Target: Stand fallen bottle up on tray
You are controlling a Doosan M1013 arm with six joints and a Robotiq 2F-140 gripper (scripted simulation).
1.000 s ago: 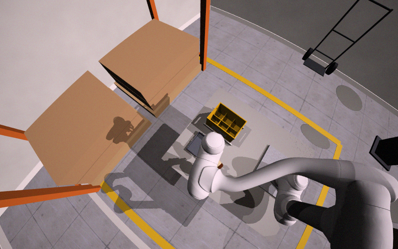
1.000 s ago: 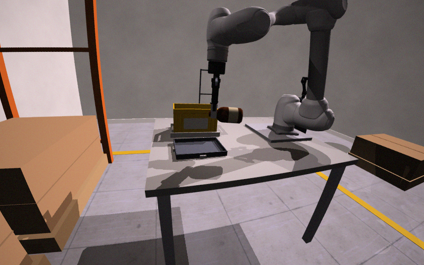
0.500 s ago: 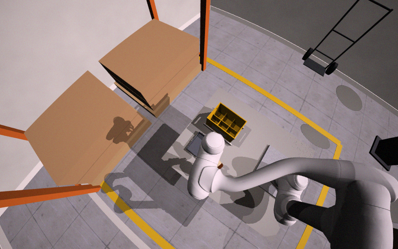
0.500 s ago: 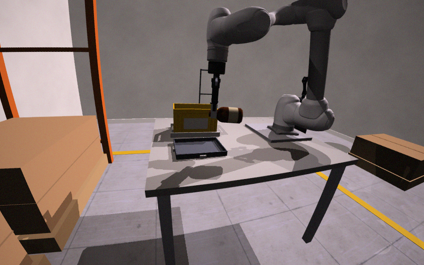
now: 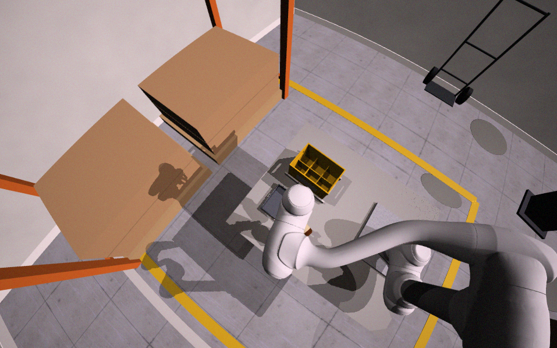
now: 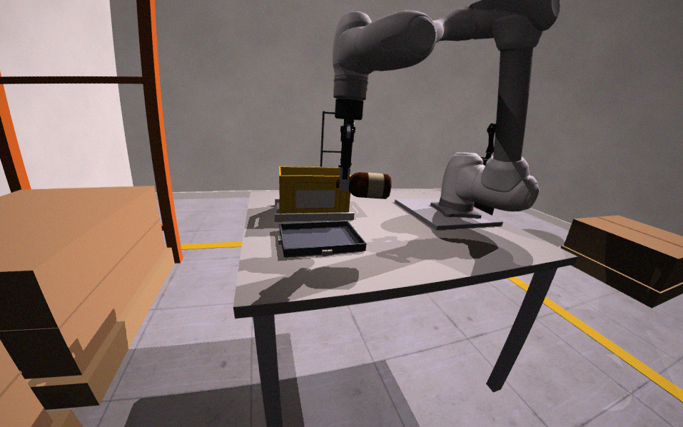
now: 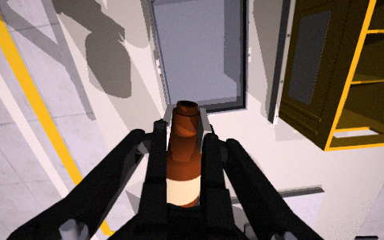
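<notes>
Right now the brown bottle is 50 mm behind my hand and 20 mm below it. Also, from my hand: dark grey tray: 210 mm below, 60 mm ahead, 40 mm to the right; then yellow crate: 310 mm to the right, 140 mm below, 90 mm ahead.
</notes>
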